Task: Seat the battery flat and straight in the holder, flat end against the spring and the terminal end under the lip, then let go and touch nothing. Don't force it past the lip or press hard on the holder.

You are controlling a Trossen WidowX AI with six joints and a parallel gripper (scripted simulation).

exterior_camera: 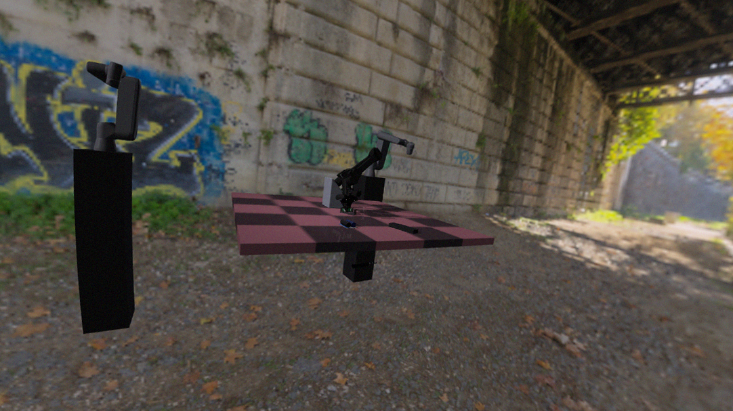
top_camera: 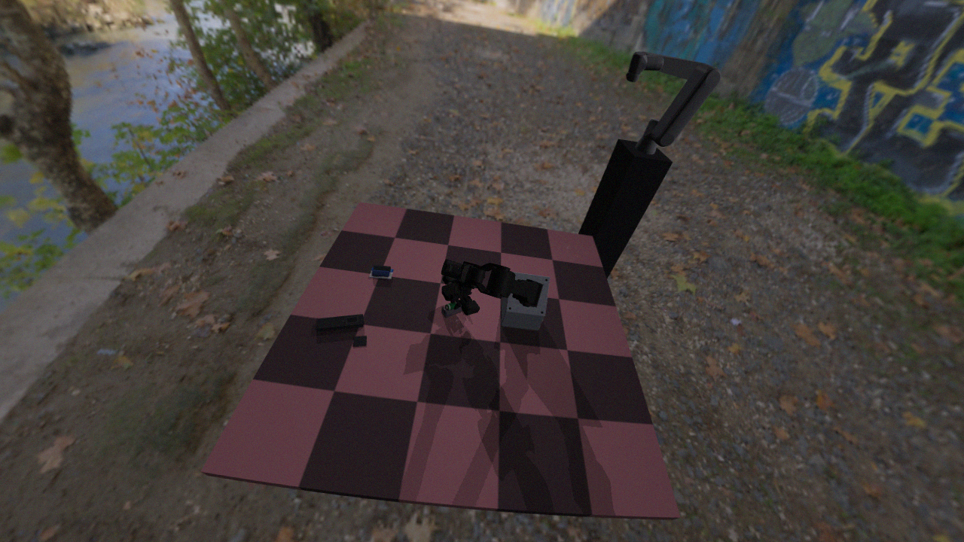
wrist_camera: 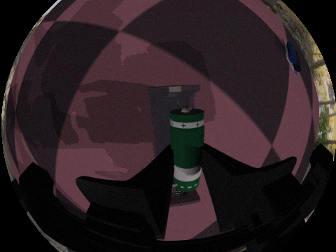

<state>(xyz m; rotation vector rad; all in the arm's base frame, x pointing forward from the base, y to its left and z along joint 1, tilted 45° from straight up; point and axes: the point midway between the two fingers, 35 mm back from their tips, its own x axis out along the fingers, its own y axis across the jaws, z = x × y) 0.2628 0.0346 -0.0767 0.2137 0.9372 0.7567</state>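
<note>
Now: gripper tip 1 cm below the battery. The rest, counted from my gripper tip: long black bar: 41 cm ahead, 10 cm to the left; small black block: 32 cm ahead, 17 cm to the left, 1 cm below.
</note>
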